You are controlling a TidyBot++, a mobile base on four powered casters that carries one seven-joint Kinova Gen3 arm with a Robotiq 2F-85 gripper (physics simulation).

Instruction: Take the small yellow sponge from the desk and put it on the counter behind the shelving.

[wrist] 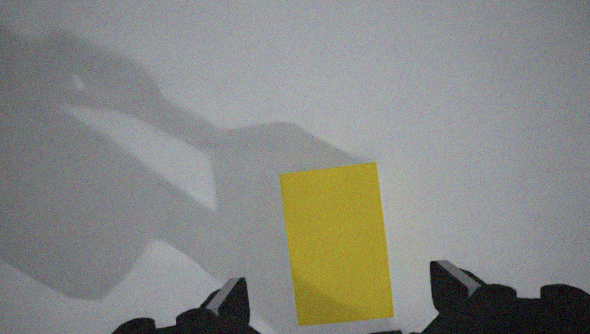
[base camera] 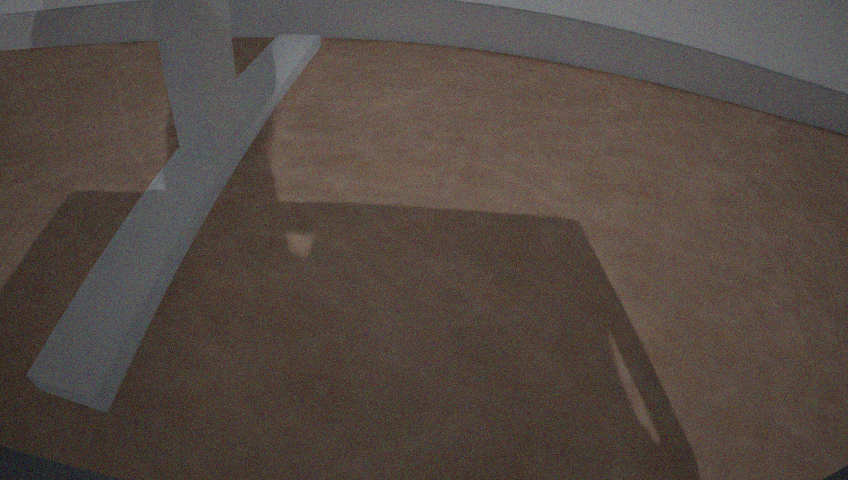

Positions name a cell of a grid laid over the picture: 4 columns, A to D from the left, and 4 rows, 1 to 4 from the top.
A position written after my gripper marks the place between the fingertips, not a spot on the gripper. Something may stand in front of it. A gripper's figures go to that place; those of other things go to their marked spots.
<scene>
My gripper (wrist: C4): 16 cm from the lens. A yellow sponge (wrist: C3): 21 cm from the lens.
</scene>
